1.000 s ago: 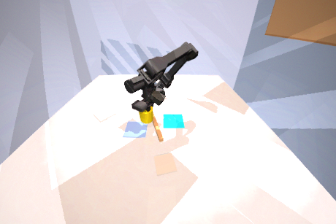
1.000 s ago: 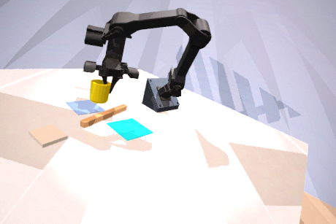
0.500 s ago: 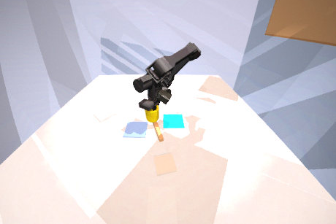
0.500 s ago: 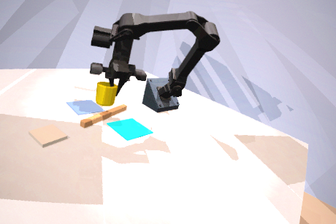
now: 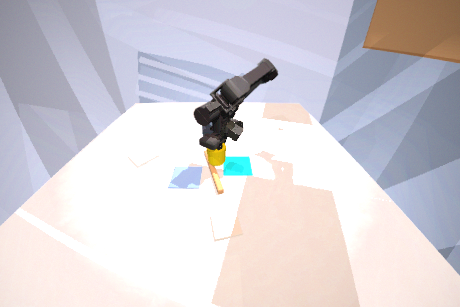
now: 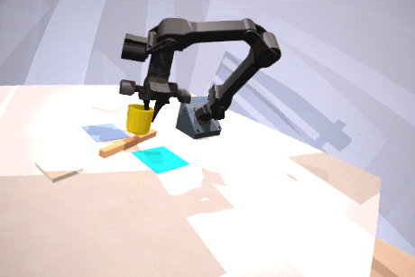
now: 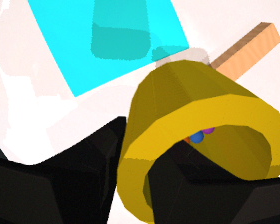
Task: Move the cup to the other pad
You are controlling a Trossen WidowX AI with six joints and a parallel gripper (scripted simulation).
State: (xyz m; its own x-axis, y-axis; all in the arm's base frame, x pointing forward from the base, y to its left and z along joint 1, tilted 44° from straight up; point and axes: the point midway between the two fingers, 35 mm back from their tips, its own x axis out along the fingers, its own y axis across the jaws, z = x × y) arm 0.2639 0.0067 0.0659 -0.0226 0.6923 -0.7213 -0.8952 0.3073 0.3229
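Right now the cyan pad is 1 cm behind my gripper tip, 7 cm to the left of it and 9 cm below it. Also, from my gripper tip: blue marble: 3 cm ahead, 3 cm to the right, 2 cm below; then wooden bar: 3 cm ahead, 3 cm to the right, 8 cm below; then yellow cup: 2 cm ahead, 1 cm to the right.
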